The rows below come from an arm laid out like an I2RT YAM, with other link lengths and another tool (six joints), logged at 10 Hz.
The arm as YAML. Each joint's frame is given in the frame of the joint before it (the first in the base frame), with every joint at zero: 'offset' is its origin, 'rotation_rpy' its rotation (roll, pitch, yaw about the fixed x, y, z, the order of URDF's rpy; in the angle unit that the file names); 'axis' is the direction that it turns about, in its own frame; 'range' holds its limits. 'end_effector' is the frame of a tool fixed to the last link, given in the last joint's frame.
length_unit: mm
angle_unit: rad
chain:
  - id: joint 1
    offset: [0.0, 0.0, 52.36]
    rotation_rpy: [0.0, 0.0, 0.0]
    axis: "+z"
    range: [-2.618, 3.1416]
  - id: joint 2
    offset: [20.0, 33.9, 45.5]
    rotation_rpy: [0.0, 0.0, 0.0]
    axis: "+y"
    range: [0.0, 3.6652]
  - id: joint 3
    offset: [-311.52, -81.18, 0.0]
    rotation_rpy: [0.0, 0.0, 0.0]
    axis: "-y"
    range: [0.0, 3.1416]
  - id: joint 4
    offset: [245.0, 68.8, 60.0]
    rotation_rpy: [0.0, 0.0, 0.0]
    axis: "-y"
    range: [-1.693, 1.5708]
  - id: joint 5
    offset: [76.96, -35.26, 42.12]
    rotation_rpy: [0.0, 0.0, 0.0]
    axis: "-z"
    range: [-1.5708, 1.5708]
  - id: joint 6
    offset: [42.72, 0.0, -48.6]
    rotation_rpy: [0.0, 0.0, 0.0]
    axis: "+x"
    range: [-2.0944, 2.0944]
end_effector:
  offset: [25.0, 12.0, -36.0]
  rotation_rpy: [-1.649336, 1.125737, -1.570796]
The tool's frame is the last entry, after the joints.
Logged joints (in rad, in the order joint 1, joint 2, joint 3, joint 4, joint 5, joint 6), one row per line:
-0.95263 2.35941 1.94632 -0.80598 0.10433 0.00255
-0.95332 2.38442 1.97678 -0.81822 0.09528 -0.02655
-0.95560 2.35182 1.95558 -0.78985 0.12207 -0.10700
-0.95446 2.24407 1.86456 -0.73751 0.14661 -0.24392
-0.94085 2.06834 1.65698 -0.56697 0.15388 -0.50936
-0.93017 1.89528 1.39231 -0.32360 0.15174 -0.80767
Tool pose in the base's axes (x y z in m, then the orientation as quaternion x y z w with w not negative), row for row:
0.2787 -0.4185 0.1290 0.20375 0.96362 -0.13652 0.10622
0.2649 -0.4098 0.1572 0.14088 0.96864 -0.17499 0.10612
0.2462 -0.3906 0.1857 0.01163 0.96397 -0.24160 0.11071
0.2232 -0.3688 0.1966 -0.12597 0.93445 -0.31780 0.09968
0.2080 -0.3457 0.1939 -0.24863 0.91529 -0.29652 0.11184
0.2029 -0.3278 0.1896 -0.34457 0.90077 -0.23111 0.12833
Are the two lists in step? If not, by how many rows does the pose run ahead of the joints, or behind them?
The pose runs 2 rows ahead of the joints: the pose in row i belongs to the joints in row i + 2.
